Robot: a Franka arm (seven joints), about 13 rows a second.
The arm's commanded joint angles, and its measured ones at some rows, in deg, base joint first. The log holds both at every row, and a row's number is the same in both.
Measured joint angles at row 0:
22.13 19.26 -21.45 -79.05 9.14 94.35 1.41
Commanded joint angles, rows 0 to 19:
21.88 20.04 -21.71 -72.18 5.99 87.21 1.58
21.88 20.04 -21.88 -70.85 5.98 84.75 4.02
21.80 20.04 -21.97 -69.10 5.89 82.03 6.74
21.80 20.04 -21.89 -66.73 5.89 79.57 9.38
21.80 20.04 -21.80 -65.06 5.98 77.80 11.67
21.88 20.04 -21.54 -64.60 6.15 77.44 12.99
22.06 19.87 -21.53 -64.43 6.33 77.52 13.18
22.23 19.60 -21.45 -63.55 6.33 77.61 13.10
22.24 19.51 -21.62 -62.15 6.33 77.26 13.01
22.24 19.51 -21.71 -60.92 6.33 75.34 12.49
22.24 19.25 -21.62 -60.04 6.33 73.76 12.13
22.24 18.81 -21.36 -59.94 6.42 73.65 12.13
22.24 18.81 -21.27 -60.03 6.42 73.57 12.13
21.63 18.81 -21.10 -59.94 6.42 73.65 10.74
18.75 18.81 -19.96 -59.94 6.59 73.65 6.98
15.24 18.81 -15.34 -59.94 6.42 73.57 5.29
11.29 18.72 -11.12 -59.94 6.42 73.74 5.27
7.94 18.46 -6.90 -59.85 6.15 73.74 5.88
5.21 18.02 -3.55 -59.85 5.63 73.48 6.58
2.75 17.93 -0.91 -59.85 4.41 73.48 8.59
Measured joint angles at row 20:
7.69 18.85 -6.84 -60.61 6.07 74.67 6.86
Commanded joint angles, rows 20 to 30:
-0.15 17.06 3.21 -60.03 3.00 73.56 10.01
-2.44 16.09 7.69 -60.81 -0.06 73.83 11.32
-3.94 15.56 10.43 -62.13 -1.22 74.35 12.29
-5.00 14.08 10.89 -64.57 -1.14 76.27 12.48
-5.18 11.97 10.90 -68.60 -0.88 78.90 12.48
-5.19 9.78 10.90 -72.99 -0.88 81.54 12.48
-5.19 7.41 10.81 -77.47 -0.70 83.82 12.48
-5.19 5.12 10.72 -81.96 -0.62 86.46 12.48
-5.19 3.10 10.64 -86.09 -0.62 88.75 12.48
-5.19 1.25 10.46 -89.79 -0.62 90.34 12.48
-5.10 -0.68 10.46 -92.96 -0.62 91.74 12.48
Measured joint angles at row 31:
-3.80 6.64 9.53 -81.81 -0.18 87.29 11.68
